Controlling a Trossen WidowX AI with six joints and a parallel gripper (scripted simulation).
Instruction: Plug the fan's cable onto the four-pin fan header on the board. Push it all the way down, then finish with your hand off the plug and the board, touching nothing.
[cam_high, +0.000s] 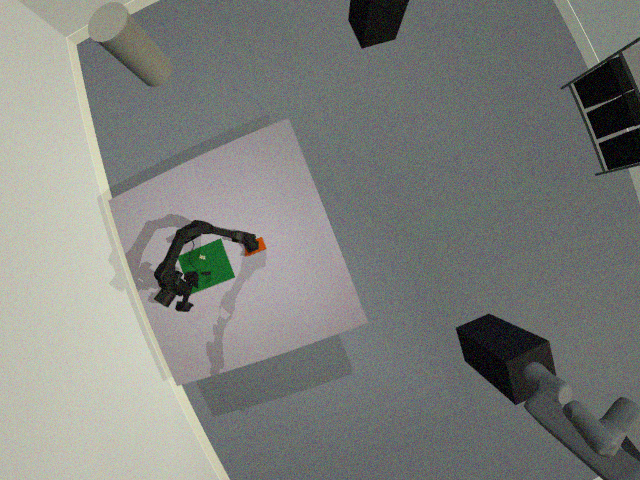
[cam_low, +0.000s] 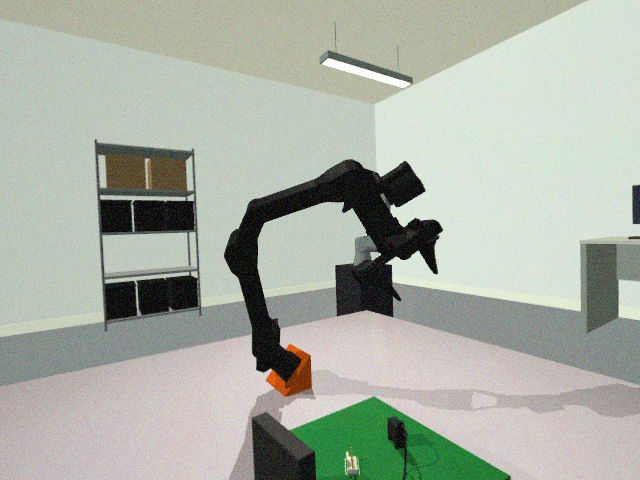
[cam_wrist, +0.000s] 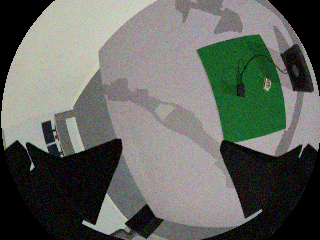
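The dark fan plug lies 24 cm below my gripper tip, 10 cm to the right of it and 3 cm ahead of it. Also, from my gripper tip: green board 28 cm below, 14 cm to the right, 3 cm ahead; then dark fan 32 cm to the right, 21 cm below, 5 cm ahead; then pale four-pin header 27 cm below, 20 cm to the right, 3 cm ahead.
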